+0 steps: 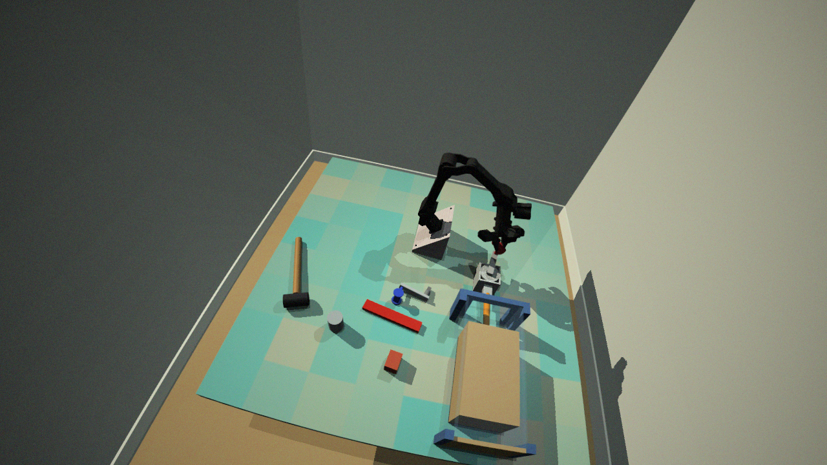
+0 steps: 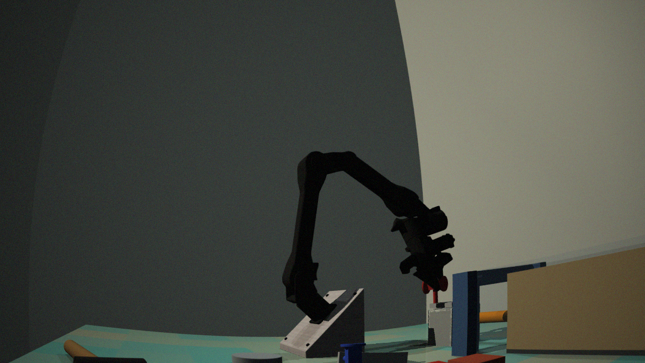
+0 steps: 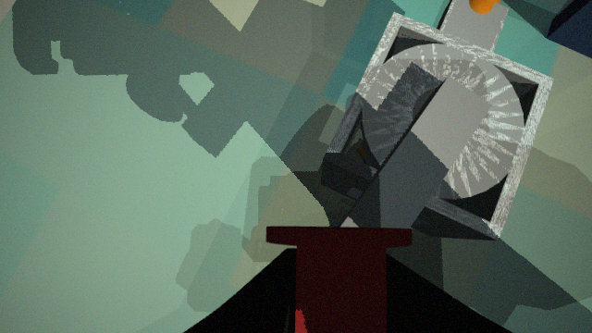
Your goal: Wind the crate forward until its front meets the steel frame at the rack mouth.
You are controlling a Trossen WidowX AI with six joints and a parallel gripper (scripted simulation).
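Right now the winch handle is 3 cm below my gripper tip, 2 cm ahead of it and 1 cm to the right of it. From my gripper tip the other things lie so: red knob 2 cm behind, 1 cm to the right; blue steel frame 24 cm ahead, 3 cm below, 2 cm to the right; grey winch 10 cm below, 7 cm ahead, 3 cm to the right.
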